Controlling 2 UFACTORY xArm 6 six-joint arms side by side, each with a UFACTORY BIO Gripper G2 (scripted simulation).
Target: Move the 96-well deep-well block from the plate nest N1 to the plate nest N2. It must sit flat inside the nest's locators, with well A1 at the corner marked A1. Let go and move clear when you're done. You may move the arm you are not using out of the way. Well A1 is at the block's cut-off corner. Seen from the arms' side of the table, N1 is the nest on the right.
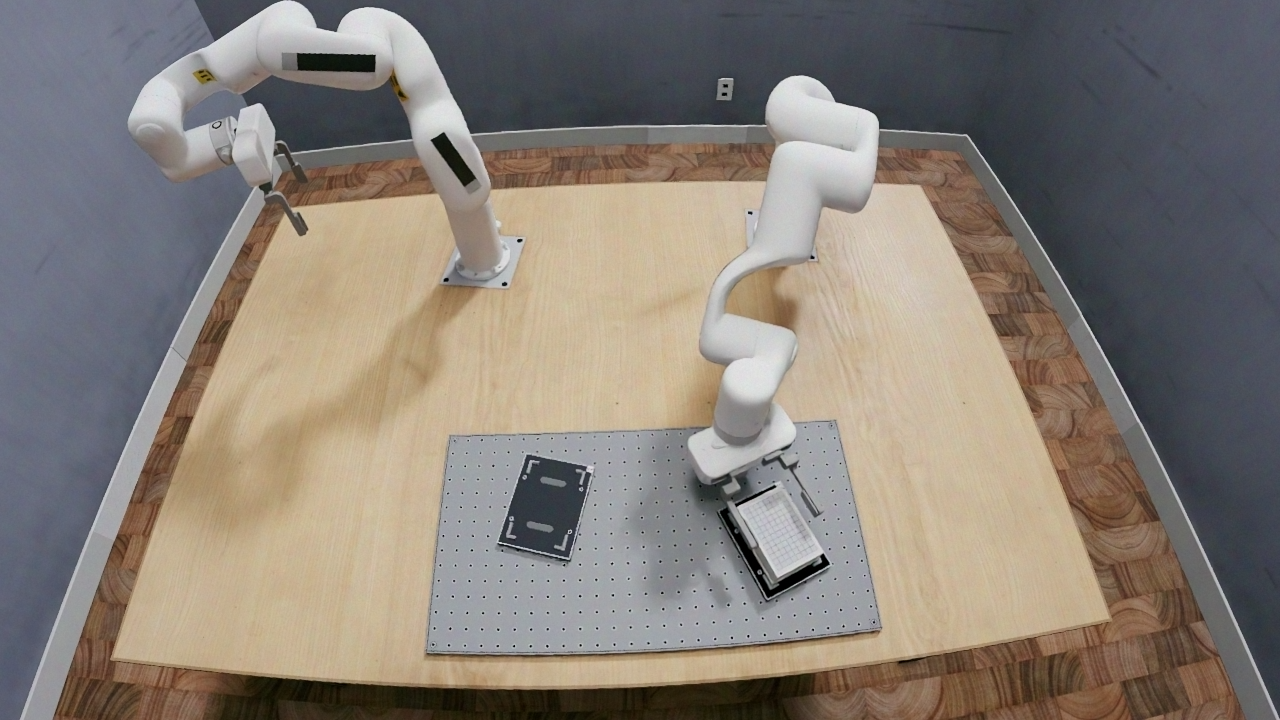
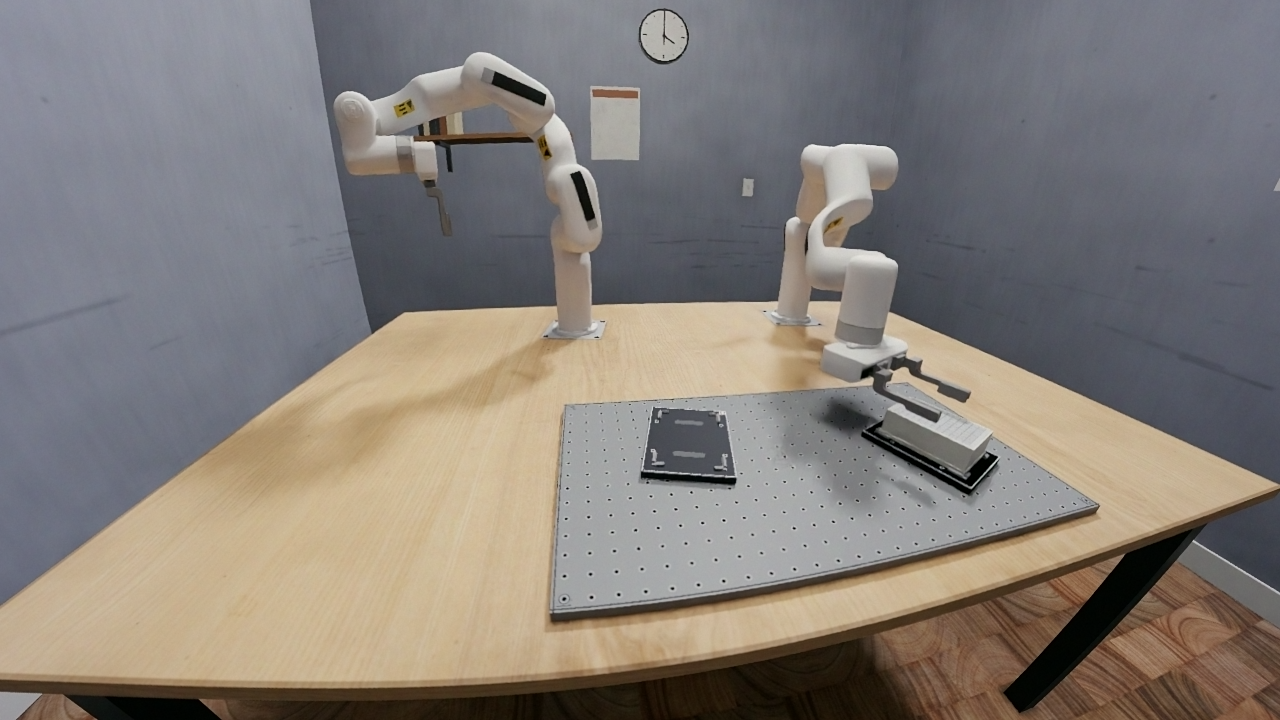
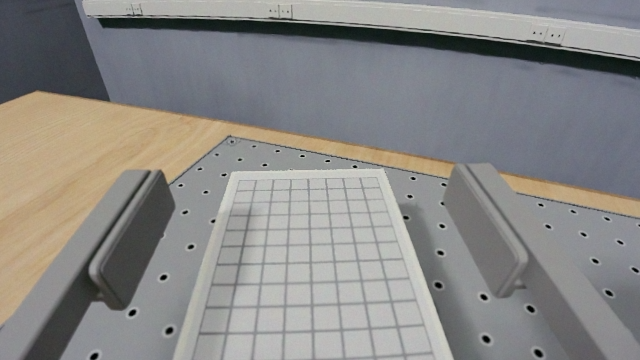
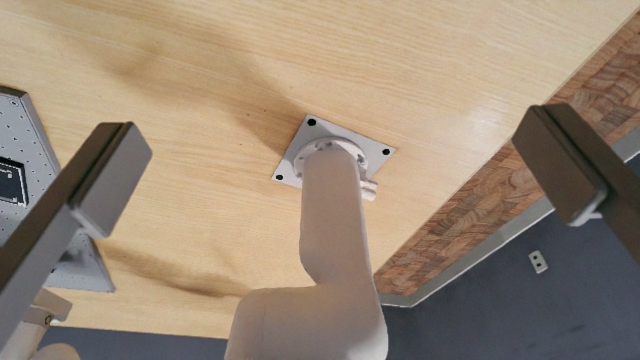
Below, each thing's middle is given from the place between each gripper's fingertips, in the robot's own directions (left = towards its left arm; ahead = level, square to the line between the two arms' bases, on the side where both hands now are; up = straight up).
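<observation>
Positions relative to my left hand: white deep-well block (image 1: 787, 545), 50 mm below, 10 mm ahead; black nest N2 (image 2: 982, 465), 80 mm below, 10 mm ahead; nest N1 (image 1: 560, 507), 80 mm below, 350 mm to the right, 100 mm behind. Going by its middle, the white deep-well block is nearer to my left hand than to my right hand; by its middle, the nest N1 is also nearer to my left hand than to my right hand.
Positions relative to my right hand: nest N1, 280 mm below, 510 mm ahead, 420 mm to the left; black nest N2, 280 mm below, 620 mm ahead, 770 mm to the left; white deep-well block, 250 mm below, 620 mm ahead, 770 mm to the left.
</observation>
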